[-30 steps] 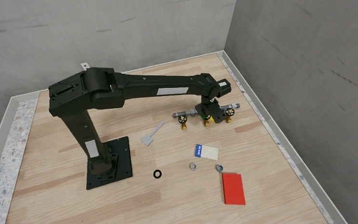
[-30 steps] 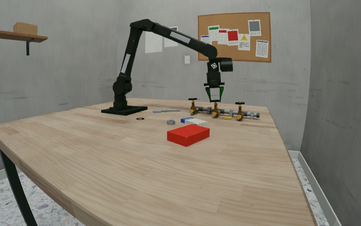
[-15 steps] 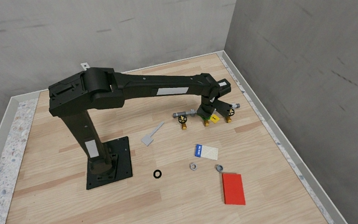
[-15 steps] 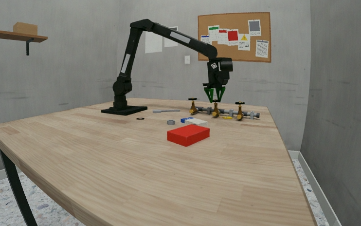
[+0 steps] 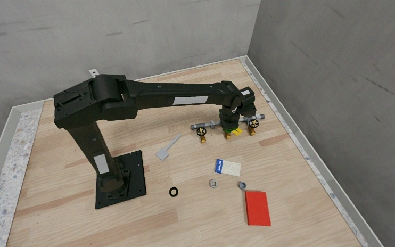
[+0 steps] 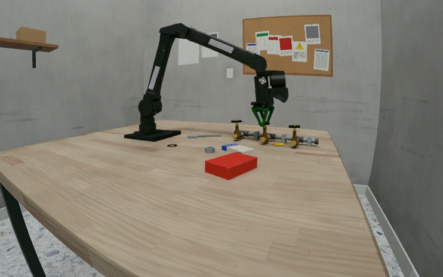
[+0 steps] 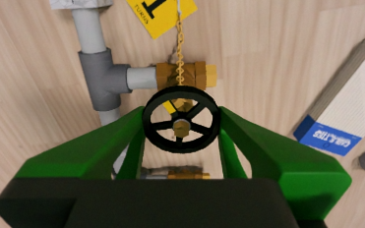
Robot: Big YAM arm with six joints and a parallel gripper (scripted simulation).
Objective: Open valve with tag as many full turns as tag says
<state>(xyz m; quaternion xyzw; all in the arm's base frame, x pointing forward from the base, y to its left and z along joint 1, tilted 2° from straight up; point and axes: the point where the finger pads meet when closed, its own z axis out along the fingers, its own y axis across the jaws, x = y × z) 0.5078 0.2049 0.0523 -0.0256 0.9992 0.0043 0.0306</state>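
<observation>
The yellow tag is 80 mm below my hand, 70 mm ahead of it and 10 mm to the left of it. Round my hand: grey scraper: 300 mm behind, 80 mm below, 50 mm to the right; white card: 170 mm to the right, 80 mm below, 20 mm behind; red block: 340 mm to the right, 70 mm below, 70 mm ahead.
</observation>
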